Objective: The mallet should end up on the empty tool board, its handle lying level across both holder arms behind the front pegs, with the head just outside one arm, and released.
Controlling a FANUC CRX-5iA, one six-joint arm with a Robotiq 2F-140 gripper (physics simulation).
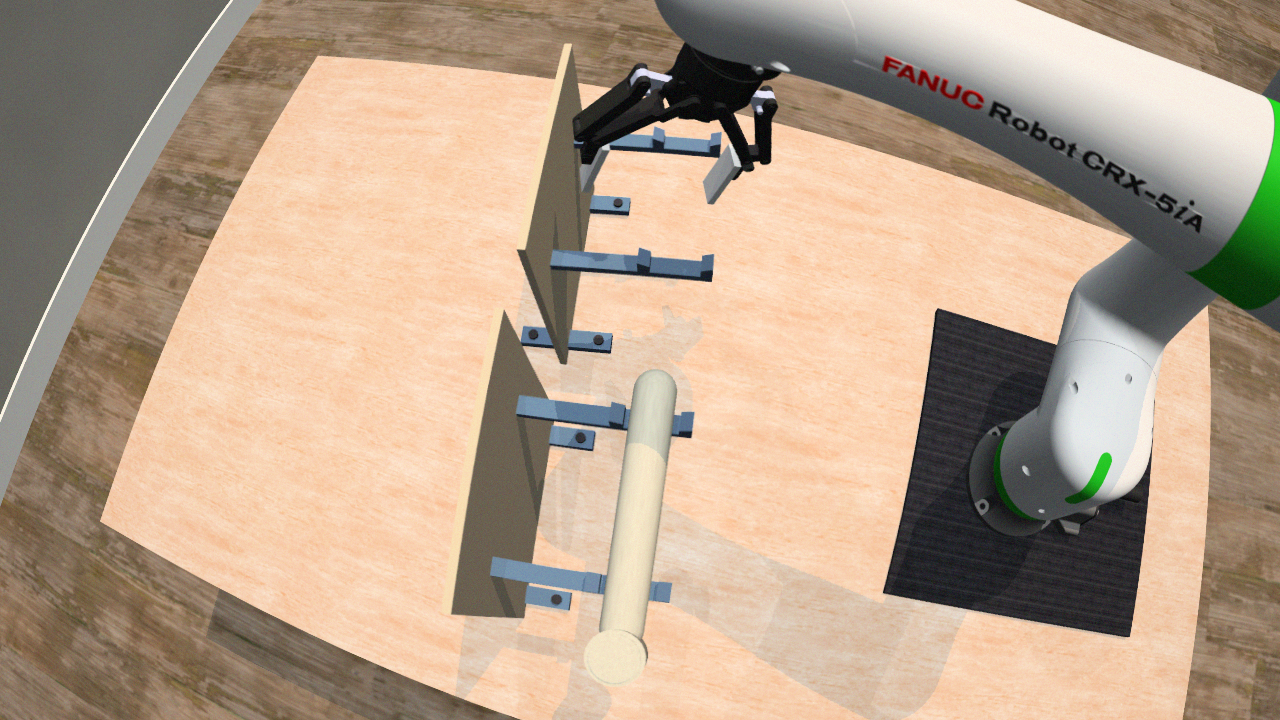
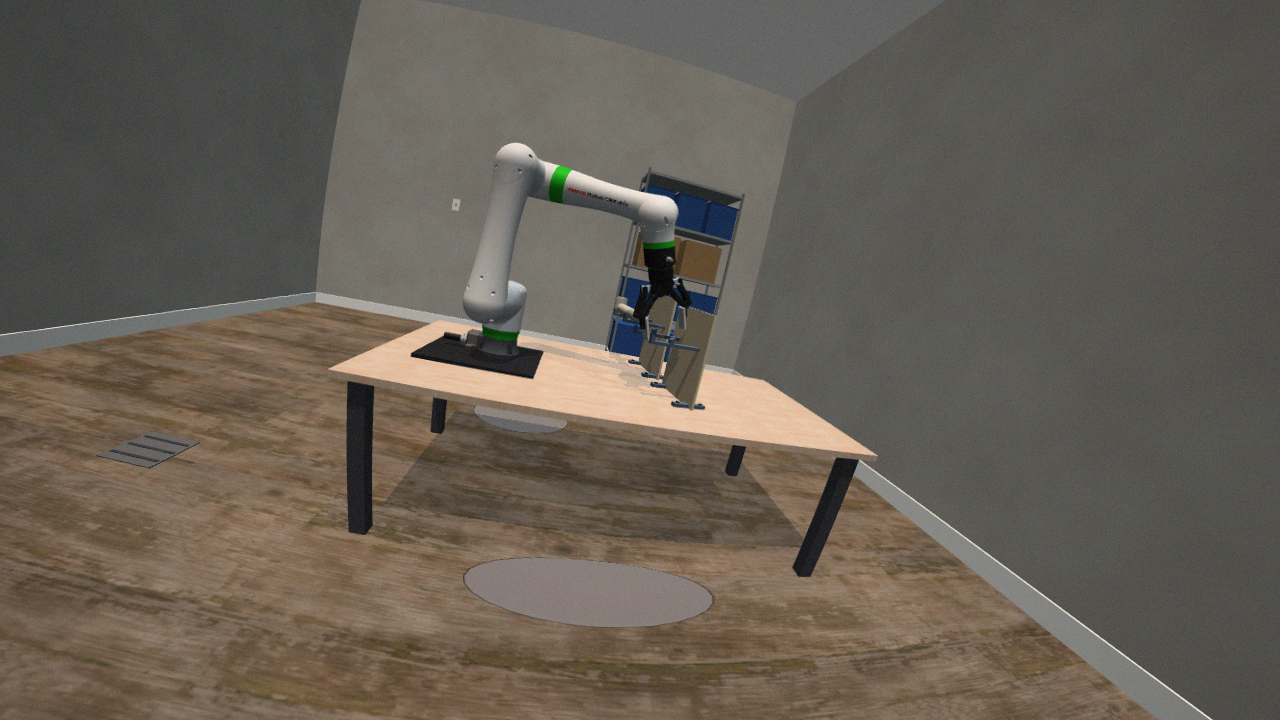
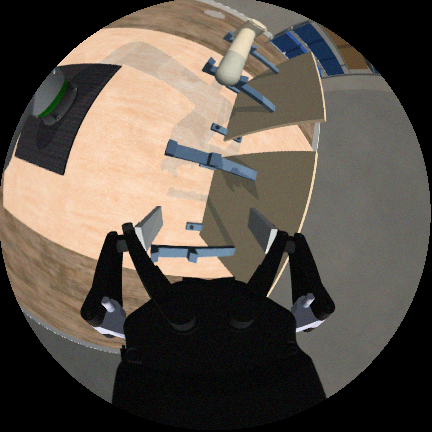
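Note:
The pale mallet (image 1: 637, 528) (image 2: 623, 306) (image 3: 241, 47) lies across both blue arms of the second tool board (image 1: 501, 501) (image 3: 287, 92), between their middle and front pegs. Its broad round end is beyond one arm; its rounded end is toward the empty tool board (image 1: 559, 201) (image 2: 691, 376) (image 3: 270, 187). The empty board's two blue holder arms, one (image 1: 608, 262) (image 3: 187, 154) nearer the mallet and one (image 1: 684, 144) (image 3: 212, 251) farther away, carry nothing. My gripper (image 1: 657, 170) (image 2: 664, 320) (image 3: 205, 216) is open, by the farther arm, one finger close to the board's face. It is well apart from the mallet.
Blue feet, one (image 1: 590, 341) of them between the boards, stick out low over the table (image 1: 295, 313) (image 2: 581, 389). The robot base stands on a black mat (image 1: 921, 537) (image 2: 434, 355) (image 3: 95, 90). My white arm reaches over the table. A shelf unit (image 2: 733, 241) stands behind.

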